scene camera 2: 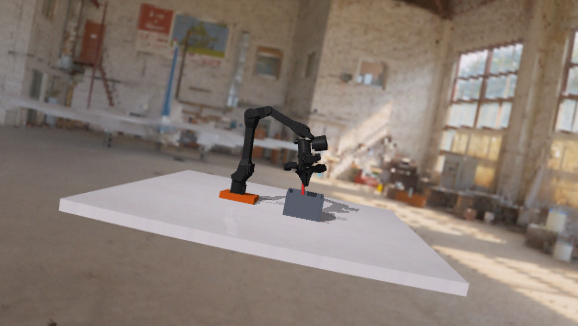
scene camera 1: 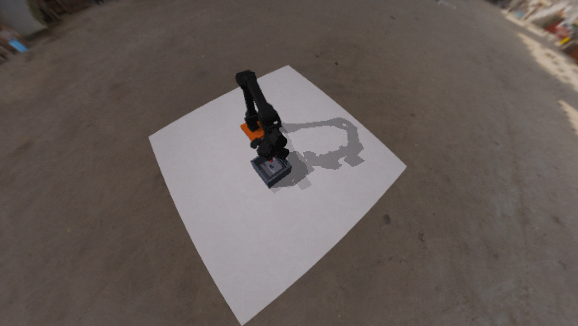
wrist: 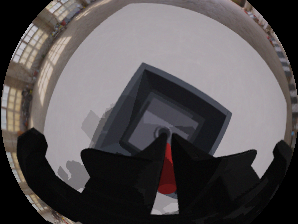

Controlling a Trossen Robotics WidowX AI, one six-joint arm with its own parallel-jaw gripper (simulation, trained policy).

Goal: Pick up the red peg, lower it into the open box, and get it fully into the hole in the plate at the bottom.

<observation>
I see my gripper, a grey box and a grey plate.
My gripper is seen too in the wrist view.
</observation>
